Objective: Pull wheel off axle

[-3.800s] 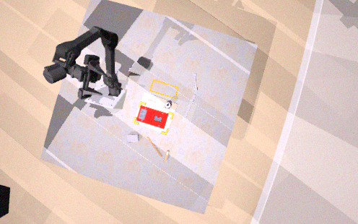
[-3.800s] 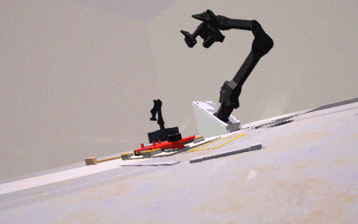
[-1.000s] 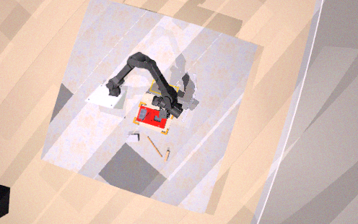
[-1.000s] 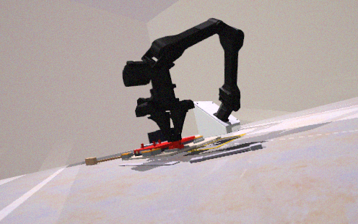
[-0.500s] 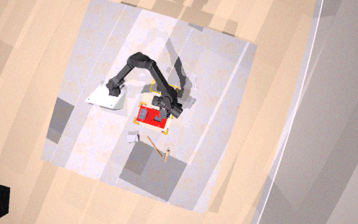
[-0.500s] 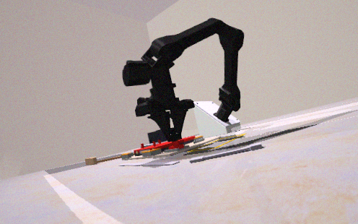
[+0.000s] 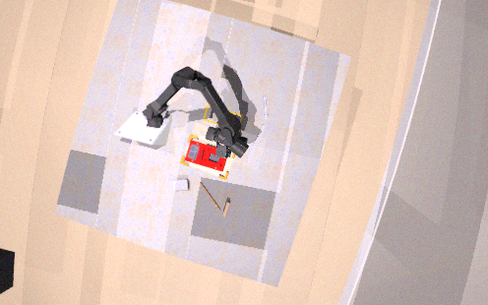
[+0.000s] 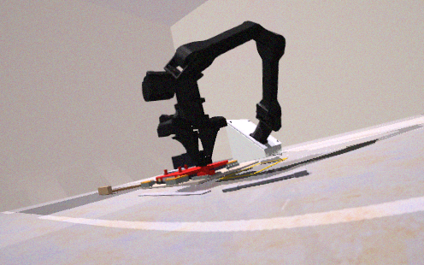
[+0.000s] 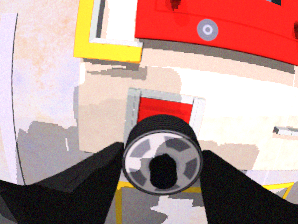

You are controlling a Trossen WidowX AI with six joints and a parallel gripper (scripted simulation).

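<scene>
My gripper tip is right at the wheel. Also, from my gripper tip: upright axle: 1 cm below.
</scene>
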